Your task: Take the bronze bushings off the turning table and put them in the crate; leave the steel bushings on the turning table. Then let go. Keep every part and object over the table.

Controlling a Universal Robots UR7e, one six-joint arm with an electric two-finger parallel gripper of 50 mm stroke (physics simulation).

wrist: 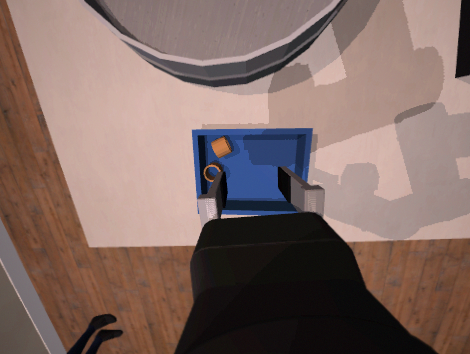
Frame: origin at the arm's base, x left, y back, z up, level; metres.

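Where they show: gripper, fingertip midpoint: [252, 179].
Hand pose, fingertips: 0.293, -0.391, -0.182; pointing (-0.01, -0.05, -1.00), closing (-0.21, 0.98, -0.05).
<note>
Each offset is from my fingertips to the top centre of the thing, as dx, dy, dz. Level surfaces: height alone.
The blue crate {+0.023, +0.004, -0.112} [252, 132] stands in the middle of the wrist view. A bronze bushing {-0.014, -0.052, -0.124} [221, 147] lies on its side in the crate's upper left corner. Another bronze bushing {+0.034, -0.064, -0.131} [205, 173] is just below it near the left wall, with its open end facing up; the left finger partly hides it. My gripper [252, 179] is open with nothing between its fingers, above the lower part of the crate. Part of the turning table [216, 75] shows at the top, with its grey rim. The steel bushings do not show in this view.
The pale table top {dz -0.162} [120, 150] surrounds the crate, and its front edge runs just below the crate. The wooden floor [145, 290] lies beyond the edge. A dark object [465, 45] is at the upper right. Shadows of the arm fall right of the crate.
</note>
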